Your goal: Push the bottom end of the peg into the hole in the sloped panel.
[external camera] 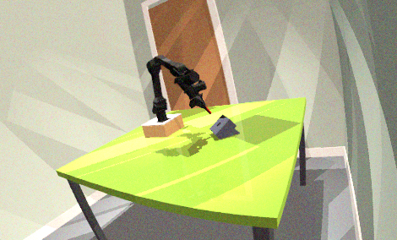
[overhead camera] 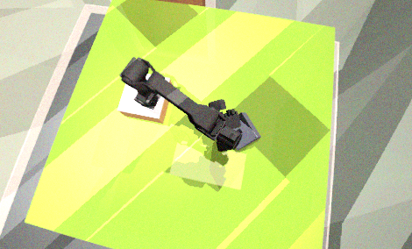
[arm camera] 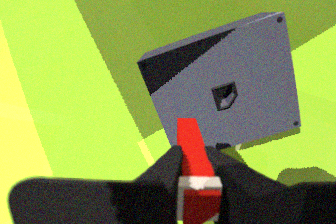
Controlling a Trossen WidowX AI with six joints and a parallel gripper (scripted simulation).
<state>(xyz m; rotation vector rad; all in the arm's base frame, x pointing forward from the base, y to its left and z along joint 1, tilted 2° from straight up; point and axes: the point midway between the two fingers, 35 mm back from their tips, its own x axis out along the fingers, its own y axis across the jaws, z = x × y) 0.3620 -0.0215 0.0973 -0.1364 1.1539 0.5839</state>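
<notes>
The sloped panel lies 60 mm ahead of my gripper tip, 20 mm to the left of it and 120 mm below it. Round my gripper tip: red peg (10 mm behind, 10 mm to the right, 10 mm above).
</notes>
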